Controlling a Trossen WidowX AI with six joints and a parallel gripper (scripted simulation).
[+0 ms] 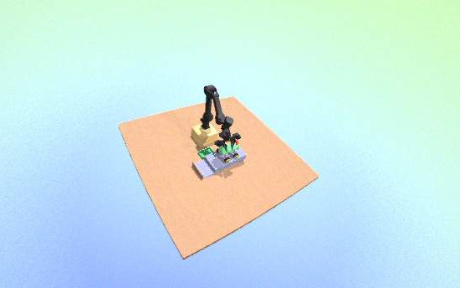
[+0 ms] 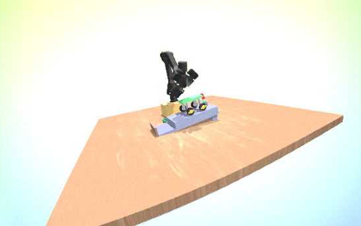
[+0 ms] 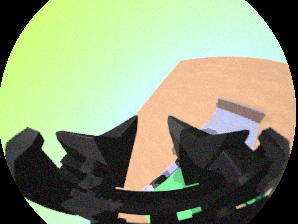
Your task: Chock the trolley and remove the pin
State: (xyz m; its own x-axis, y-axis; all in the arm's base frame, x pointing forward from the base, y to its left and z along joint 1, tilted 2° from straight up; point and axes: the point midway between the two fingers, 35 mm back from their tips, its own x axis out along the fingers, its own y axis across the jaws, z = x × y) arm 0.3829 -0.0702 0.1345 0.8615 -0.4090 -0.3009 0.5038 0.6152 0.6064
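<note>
My gripper tip is now 170 mm to the right of the red-headed stop pin, 90 mm past it and 90 mm above it. From my gripper tip the other things lie so: grey ramp 180 mm below, 80 mm behind, 60 mm to the left; then trolley 110 mm below, 80 mm behind, 70 mm to the left; then green tray 230 mm below, 220 mm behind, 20 mm to the right.
</note>
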